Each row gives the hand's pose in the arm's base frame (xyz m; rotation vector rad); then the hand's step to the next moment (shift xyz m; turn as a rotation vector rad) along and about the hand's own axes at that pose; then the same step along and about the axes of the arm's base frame.
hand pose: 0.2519 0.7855 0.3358 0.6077 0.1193 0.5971
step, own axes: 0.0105 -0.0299 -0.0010 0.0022 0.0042 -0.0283
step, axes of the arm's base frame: 0.0231 -0.0133 -0.0171 -0.0081 0.0182 -0.0207
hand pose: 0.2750 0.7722 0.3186 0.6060 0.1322 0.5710
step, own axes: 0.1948 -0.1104 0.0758 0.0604 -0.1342 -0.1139
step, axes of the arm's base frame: 0.2362 -0.0065 0.0078 0.0815 -0.0005 -0.1673
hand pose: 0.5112 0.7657 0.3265 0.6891 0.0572 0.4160
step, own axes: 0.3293 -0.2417 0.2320 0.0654 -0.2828 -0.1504
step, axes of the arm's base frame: 0.4306 -0.1793 0.0555 0.1318 -0.0794 -0.2884
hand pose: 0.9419 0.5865 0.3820 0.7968 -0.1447 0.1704
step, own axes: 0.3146 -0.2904 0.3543 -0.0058 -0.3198 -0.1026
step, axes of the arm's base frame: 0.3441 -0.4241 0.1028 0.0669 -0.1462 -0.2949
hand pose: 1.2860 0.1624 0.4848 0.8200 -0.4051 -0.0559
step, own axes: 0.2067 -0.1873 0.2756 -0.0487 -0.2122 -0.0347
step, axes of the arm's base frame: 0.1080 -0.3631 0.1013 -0.0094 -0.1112 -0.1901
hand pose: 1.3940 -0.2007 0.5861 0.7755 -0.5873 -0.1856
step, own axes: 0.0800 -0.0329 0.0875 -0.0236 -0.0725 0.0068
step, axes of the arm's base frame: 0.0186 -0.1055 0.0605 -0.0195 -0.0467 -0.0574
